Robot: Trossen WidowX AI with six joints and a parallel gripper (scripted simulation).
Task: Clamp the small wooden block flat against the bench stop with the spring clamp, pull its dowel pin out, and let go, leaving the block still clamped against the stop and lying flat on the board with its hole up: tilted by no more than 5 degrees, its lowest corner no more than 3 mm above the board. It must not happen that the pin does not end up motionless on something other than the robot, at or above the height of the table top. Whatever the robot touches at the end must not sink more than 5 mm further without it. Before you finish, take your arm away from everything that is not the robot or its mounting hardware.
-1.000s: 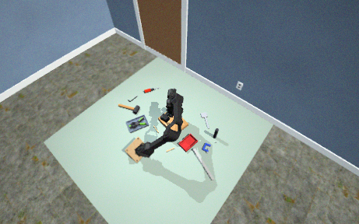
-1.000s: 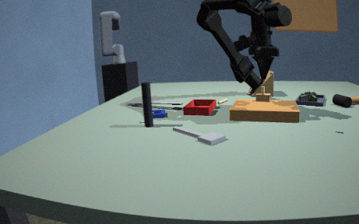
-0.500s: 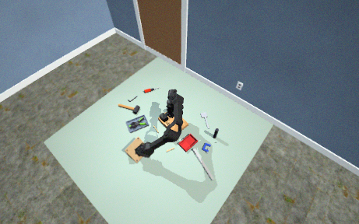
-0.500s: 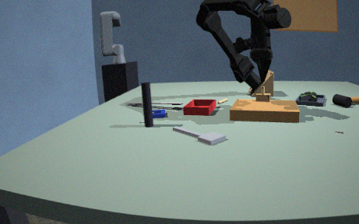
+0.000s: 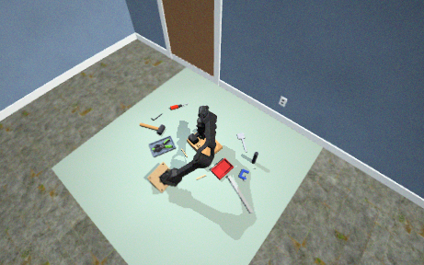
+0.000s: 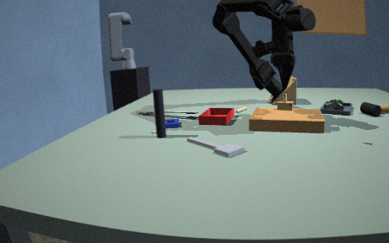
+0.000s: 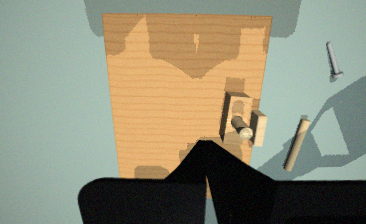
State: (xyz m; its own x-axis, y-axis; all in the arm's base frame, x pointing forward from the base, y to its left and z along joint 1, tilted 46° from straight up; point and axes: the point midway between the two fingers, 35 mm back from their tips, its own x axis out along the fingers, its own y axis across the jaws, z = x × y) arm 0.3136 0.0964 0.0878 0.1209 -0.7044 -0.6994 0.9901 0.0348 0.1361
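My gripper is now 30 mm past the dowel pin and 80 mm above it. From my hand the other things lie so: wooden board: 20 mm ahead, 10 mm to the left, 120 mm below; then screw: 150 mm behind, 40 mm to the right, 130 mm below; then small wooden block: 30 mm behind, 90 mm below.
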